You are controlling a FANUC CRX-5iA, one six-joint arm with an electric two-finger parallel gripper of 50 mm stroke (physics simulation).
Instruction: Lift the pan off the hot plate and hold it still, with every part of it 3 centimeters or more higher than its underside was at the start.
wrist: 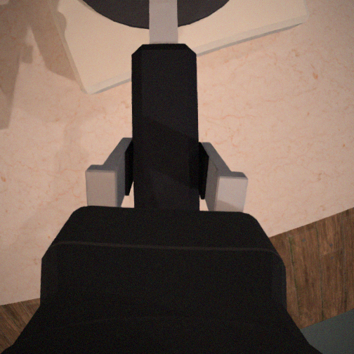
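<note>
The pan [122,11] shows in part at the top of the wrist view as a dark round body, cut off by the frame edge. A light grey neck joins it to a thick black handle, which runs down the middle of the view. My gripper [165,157] is shut on this handle, with one dark finger pad against each side. The cream slab of the hot plate [250,25] lies behind the pan at the top. The rest of the hot plate and the pan's underside are hidden, so I cannot tell how large the gap between them is.
A pale, pink-veined table top [280,125] lies below the handle. Its edge runs across the lower right and lower left, with brown wooden floor [320,260] beyond. A grey-green surface [335,335] shows at the bottom right corner. Shadows fall at the upper left.
</note>
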